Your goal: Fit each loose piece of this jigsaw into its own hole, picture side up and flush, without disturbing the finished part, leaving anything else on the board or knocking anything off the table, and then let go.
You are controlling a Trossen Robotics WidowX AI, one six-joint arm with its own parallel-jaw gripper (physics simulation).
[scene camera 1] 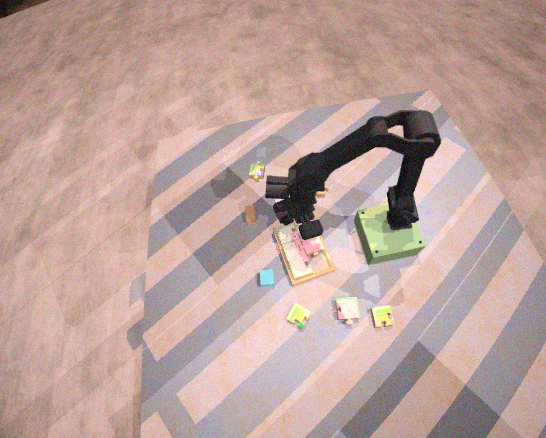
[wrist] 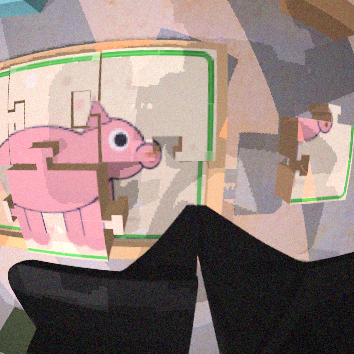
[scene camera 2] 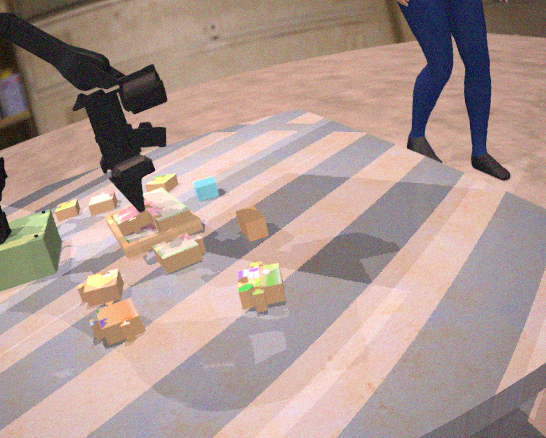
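My gripper [scene camera 1: 311,230] [scene camera 2: 141,210] [wrist: 194,214] is shut and empty, its tips above the board's lower right part in the wrist view. The framed jigsaw board [scene camera 1: 314,277] [scene camera 2: 137,247] [wrist: 218,100] shows a pink pig. The pig-body piece [scene camera 1: 310,246] [scene camera 2: 134,224] [wrist: 60,190] is picture side up, stands above its surroundings and overlaps the frame's near rim. Beside it a sunken hole shows at the lower right corner, partly hidden by the fingers. A loose snout piece [scene camera 2: 179,252] [wrist: 325,160] lies picture side up on the table beside the board.
A cyan block [scene camera 1: 266,277] [scene camera 2: 206,188] and a brown block [scene camera 1: 251,214] [scene camera 2: 252,223] stand near the board. Other loose pieces include a green-purple one [scene camera 1: 257,171] [scene camera 2: 261,285], an orange one [scene camera 2: 120,317] and a pale pink one [scene camera 1: 347,309]. The arm's green base [scene camera 1: 390,245] is beside the board.
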